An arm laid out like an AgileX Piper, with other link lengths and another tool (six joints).
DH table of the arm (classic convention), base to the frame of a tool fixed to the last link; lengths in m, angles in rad. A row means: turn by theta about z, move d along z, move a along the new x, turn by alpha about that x. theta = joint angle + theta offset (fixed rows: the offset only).
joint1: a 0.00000; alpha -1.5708; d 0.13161; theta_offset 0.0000
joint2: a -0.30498; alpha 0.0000; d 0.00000; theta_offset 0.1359
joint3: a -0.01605; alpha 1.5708; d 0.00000; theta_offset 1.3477
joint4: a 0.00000; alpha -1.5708; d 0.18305; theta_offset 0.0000
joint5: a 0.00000; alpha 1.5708; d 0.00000; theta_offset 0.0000
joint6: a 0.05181; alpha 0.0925; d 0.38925; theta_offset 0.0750
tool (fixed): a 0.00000; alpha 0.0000; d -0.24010; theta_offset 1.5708
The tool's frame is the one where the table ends.
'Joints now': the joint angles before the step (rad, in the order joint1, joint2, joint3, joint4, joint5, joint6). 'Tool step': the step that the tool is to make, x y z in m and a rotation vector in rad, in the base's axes. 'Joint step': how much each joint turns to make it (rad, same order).
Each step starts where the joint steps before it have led.
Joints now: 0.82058 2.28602 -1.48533 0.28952 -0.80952 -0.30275
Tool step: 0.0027 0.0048 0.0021 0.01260 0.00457 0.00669
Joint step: -0.00058 0.01145 -0.03749 -0.00242 0.02288 0.00983
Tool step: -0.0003 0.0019 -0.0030 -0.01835 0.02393 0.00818
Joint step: 0.00011 0.00361 -0.01983 0.00305 0.04674 -0.00587
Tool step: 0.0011 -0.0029 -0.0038 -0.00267 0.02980 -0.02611
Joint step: 0.00075 0.00011 0.00106 0.04874 0.01741 -0.02201
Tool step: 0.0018 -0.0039 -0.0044 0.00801 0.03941 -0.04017
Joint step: 0.00105 0.00130 0.00175 0.07162 0.01274 -0.02530
